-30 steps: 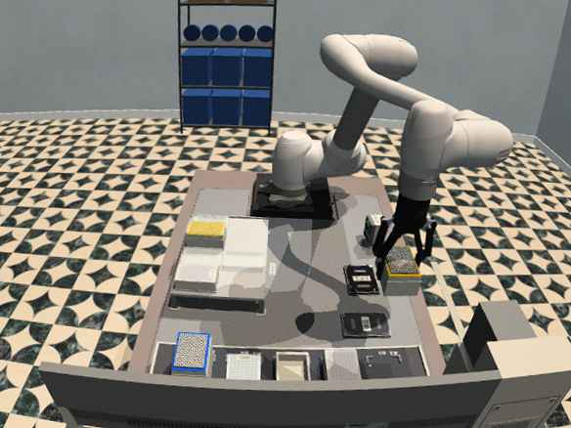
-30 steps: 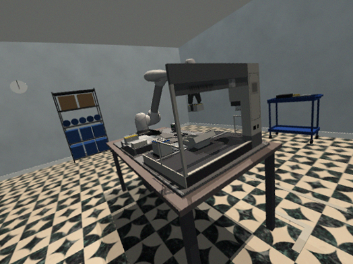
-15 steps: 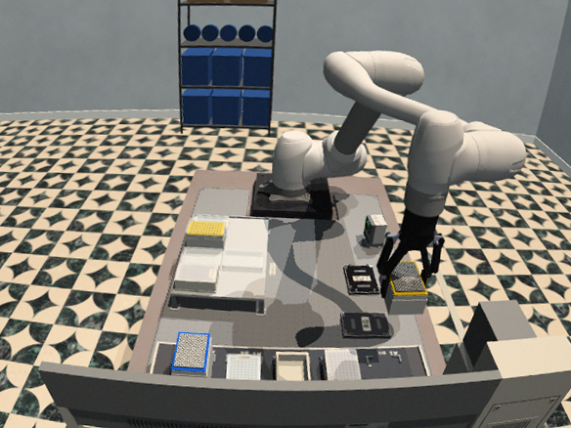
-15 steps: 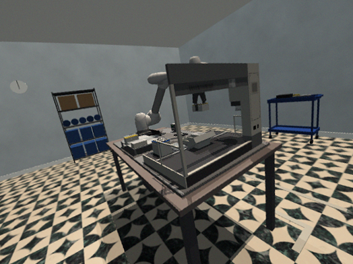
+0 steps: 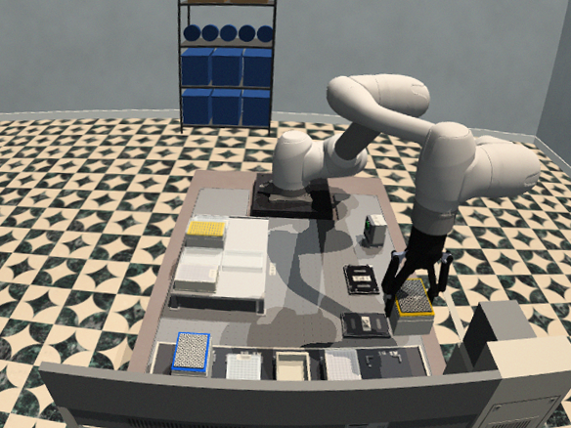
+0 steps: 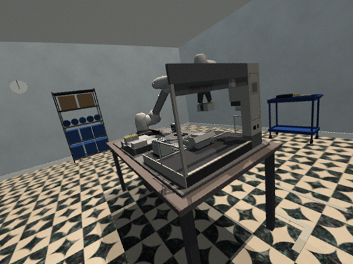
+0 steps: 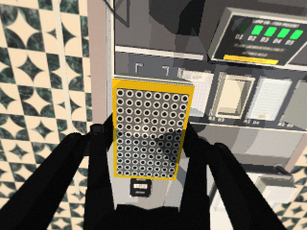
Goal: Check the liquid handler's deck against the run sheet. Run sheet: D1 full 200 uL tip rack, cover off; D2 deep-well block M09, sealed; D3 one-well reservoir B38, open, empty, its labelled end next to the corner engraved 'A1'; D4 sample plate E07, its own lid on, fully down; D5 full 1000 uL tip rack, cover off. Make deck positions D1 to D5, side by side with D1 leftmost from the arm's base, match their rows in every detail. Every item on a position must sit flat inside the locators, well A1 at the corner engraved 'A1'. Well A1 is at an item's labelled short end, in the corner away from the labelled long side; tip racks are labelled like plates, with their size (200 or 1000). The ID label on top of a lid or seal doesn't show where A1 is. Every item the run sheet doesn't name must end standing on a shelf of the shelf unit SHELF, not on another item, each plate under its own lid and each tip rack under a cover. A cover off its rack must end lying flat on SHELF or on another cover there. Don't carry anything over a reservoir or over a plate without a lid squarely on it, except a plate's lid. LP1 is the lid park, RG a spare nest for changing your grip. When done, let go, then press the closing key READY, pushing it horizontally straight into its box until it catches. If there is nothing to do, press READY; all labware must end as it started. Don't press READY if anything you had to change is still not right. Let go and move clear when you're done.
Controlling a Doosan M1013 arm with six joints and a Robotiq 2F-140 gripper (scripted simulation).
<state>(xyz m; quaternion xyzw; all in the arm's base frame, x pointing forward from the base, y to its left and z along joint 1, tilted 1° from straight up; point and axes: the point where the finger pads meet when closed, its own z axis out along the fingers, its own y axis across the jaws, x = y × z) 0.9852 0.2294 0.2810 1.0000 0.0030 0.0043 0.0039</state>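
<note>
The white sealed block is 23 cm below my hand, 12 cm to the right of it and 1 cm ahead of it. Also, from my hand: yellow-framed tip rack (1 cm to the right, 1 cm behind, 1 cm above); cream reservoir (25 cm to the right, 24 cm below, 1 cm ahead); liquid handler tower (38 cm ahead, 5 cm to the left, 3 cm below).
</note>
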